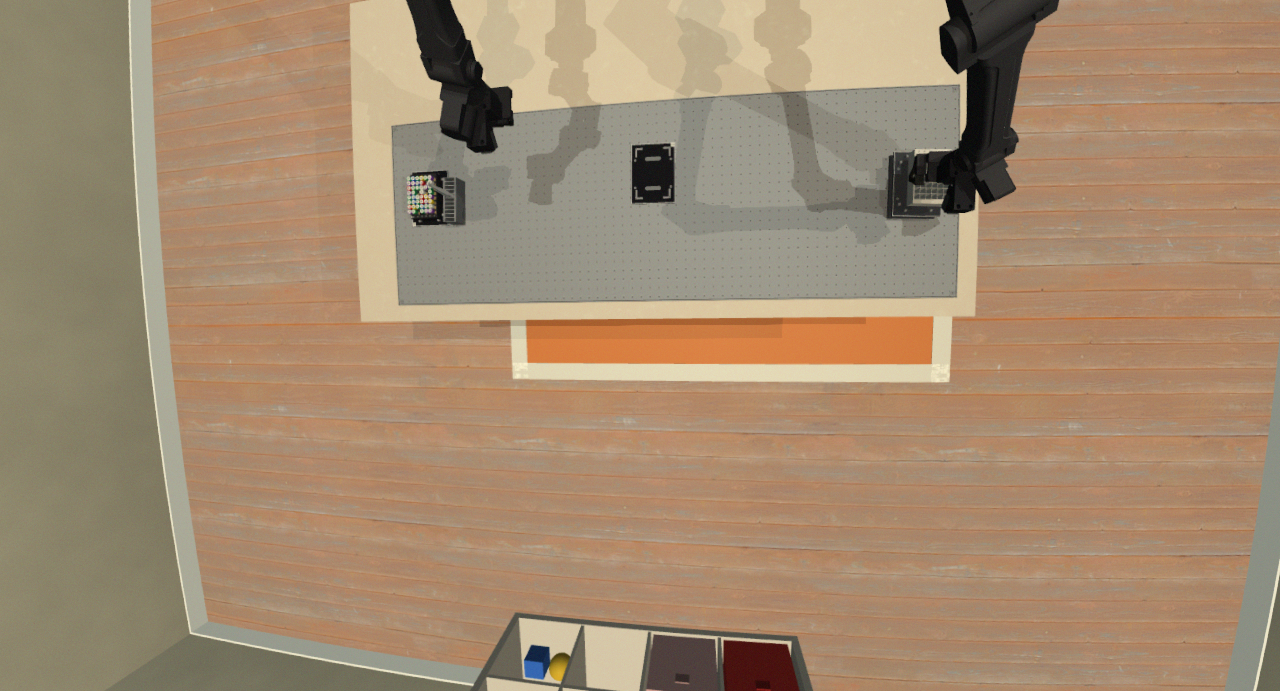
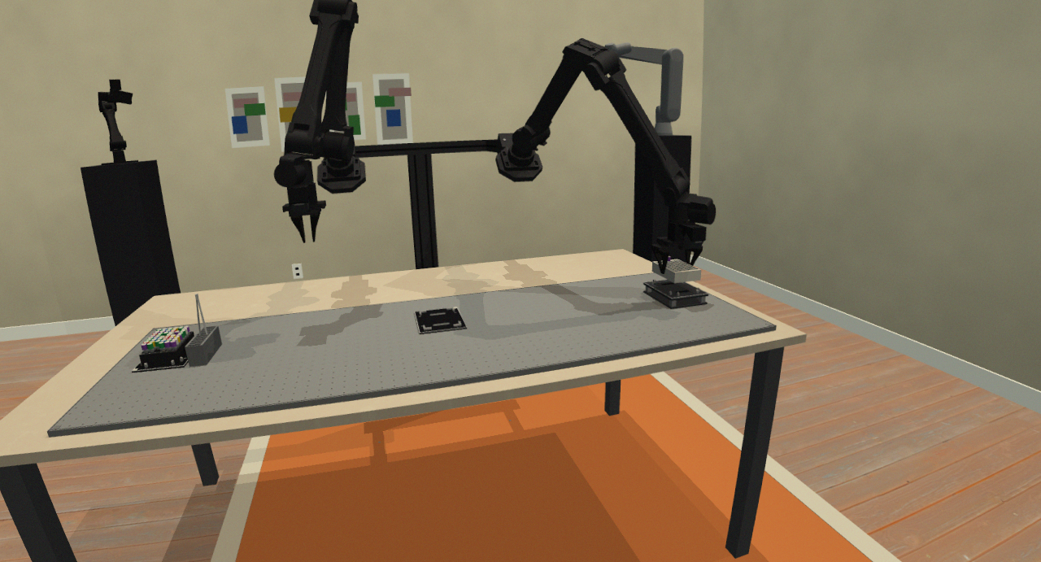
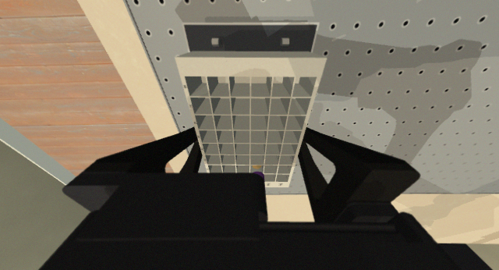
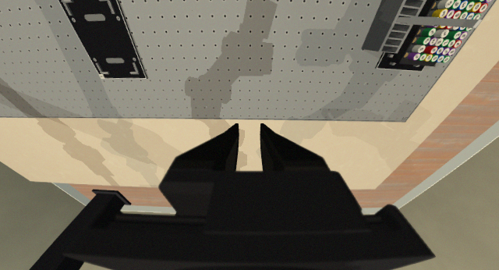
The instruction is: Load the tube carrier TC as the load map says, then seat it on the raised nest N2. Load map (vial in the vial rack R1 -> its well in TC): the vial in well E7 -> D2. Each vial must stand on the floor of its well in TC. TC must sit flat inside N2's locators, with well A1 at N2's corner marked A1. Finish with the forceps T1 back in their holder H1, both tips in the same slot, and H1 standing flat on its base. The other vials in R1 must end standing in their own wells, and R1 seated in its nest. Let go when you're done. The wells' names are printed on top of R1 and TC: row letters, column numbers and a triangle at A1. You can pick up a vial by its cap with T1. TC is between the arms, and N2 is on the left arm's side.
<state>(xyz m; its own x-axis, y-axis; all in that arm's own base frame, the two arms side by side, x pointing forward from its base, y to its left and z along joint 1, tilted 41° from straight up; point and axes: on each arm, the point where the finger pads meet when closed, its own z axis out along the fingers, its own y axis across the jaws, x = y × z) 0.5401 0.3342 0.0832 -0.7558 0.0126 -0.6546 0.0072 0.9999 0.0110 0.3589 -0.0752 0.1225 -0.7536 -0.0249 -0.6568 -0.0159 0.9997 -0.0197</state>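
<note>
Right now the black raised nest N2 is 60 mm below my left hand. Round my left hand: grey holder H1: 20 mm ahead, 1260 mm to the right, 70 mm below; white tube carrier TC: right at my left hand.
</note>
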